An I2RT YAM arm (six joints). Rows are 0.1 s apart.
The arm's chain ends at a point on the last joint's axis. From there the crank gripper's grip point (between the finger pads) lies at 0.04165 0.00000 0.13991 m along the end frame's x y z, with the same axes.
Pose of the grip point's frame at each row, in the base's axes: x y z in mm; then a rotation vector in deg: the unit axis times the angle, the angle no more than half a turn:
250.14 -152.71 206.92 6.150 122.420 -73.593
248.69 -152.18 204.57 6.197 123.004 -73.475
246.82 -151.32 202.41 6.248 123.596 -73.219
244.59 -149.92 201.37 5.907 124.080 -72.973
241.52 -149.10 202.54 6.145 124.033 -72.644
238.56 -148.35 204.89 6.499 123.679 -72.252
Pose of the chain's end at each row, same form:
216.67 -28.04 275.08 6.150 122.420 -73.593
216.05 -27.79 273.65 6.197 123.004 -73.475
214.84 -27.36 272.57 6.248 123.596 -73.219
212.74 -26.38 272.31 5.907 124.080 -72.973
209.36 -25.86 273.86 6.145 124.033 -72.644
205.62 -25.36 276.29 6.499 123.679 -72.252

